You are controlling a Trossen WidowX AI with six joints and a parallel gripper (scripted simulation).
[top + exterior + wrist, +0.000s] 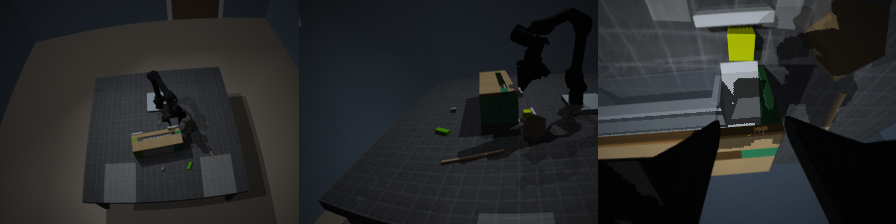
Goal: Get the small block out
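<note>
My gripper tip is 11 cm above the yellow block, 2 cm past it and 1 cm to the left of it. Also, from my gripper tip: box (13 cm to the right, 10 cm ahead, 6 cm below); then wooden stick (28 cm to the left, 12 cm below, 10 cm ahead); then brown cube (11 cm to the left, 10 cm below, 6 cm behind).
</note>
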